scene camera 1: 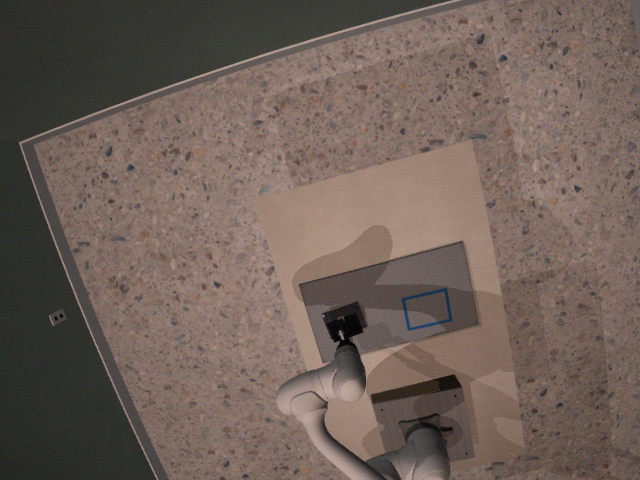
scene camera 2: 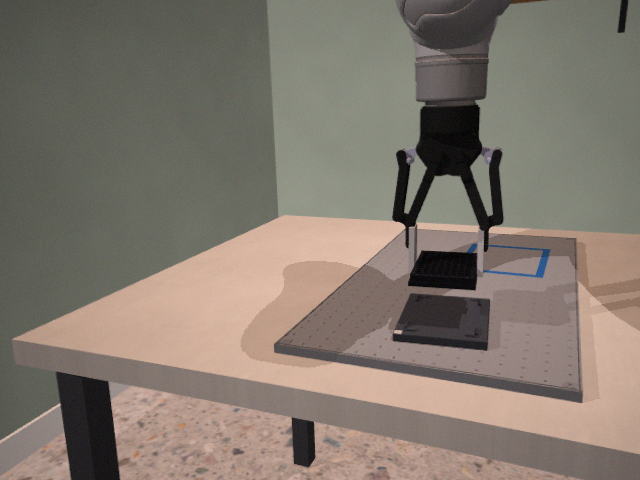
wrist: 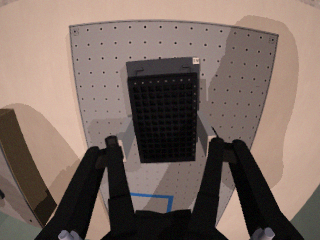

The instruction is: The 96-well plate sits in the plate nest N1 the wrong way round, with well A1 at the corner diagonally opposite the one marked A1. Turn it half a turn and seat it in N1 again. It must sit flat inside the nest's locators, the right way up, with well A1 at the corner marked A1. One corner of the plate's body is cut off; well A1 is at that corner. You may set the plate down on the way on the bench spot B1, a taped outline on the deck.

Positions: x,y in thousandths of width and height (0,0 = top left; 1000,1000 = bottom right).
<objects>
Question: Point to a plate nest N1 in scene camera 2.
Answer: At 687,668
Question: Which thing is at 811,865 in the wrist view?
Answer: My gripper.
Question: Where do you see a black 96-well plate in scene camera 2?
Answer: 707,564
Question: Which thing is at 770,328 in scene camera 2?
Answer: My gripper.
</objects>
